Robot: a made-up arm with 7 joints.
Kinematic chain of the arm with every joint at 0, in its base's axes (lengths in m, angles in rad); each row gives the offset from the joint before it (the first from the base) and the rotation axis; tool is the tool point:
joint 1: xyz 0 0 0.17 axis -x
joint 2: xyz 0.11 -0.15 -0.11 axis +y
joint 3: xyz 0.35 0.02 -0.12 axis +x
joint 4: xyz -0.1 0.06 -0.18 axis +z
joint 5: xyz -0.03 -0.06 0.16 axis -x
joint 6: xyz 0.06 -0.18 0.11 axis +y
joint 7: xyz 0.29 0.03 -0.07 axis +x
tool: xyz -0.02 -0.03 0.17
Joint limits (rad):
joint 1: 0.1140..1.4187
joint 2: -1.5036..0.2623
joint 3: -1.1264..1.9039
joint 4: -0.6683..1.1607
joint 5: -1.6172..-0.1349
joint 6: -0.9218..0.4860
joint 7: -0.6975..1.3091
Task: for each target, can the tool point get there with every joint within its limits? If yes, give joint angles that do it. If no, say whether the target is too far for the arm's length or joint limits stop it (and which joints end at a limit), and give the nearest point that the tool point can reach.
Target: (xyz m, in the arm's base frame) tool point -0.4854 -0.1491 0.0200
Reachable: no: joint limits stop it (at a limit: joint 1, joint 2, joint 3, joint 4, joint 6) | nearest point -0.2070 -0.1540 0.1902 | short by 0.326 m
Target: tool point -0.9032 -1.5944 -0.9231
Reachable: no: too far | nearest point 0.0658 -0.6104 -0.2485 | short by 1.537 m
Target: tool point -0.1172 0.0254 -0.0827
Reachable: no: joint limits stop it (at a limit: joint 1, joint 2, joint 3, joint 4, joint 5, joint 6) | nearest point -0.0952 0.0956 0.0934 | short by 0.191 m
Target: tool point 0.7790 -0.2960 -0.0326
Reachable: yes | joints 0.4175 -0.0179 0.7505 0.6279 -1.2929 -0.4107 -0.5282
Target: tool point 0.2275 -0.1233 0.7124
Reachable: yes | joints 0.8144 -1.1708 -0.8982 -0.3921 -1.2437 0.0082 0.2721
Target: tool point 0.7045 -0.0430 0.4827
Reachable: yes | joints 1.1373 -1.0025 0.5663 -0.2164 -0.8452 0.3296 0.3828
